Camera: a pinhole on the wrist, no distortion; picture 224 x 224 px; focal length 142.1 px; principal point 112.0 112.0 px. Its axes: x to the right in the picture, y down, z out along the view. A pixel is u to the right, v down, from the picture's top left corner.
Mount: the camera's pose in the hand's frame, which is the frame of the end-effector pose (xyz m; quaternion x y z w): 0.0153 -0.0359 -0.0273 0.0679 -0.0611 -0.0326 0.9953
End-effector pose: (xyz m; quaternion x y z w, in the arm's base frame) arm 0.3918 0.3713 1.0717 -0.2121 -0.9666 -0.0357 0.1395
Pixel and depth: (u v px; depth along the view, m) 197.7 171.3 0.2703
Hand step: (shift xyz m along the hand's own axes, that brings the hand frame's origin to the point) 0.1491 0.0282 0.2733
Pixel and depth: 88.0 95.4 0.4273
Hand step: -0.1129 -0.1360 0.3775
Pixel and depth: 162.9 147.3 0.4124
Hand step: 0.1154 0.0005 0.4098
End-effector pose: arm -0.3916 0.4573 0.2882 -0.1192 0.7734 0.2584 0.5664
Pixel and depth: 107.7 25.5 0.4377
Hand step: -0.0681 -0.3558 0.3645
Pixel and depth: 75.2 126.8 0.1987
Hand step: -0.0595 -0.0377 0.1649
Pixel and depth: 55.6 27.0 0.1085
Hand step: -0.0447 -0.1111 0.0653
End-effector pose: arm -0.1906 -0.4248 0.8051 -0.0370 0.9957 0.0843 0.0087
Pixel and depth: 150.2 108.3 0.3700
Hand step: 0.0666 -0.1012 0.3468
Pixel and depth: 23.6 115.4 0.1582
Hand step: -0.1019 -0.0457 0.1173
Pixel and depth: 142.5 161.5 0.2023
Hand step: 0.0368 0.0041 0.1865
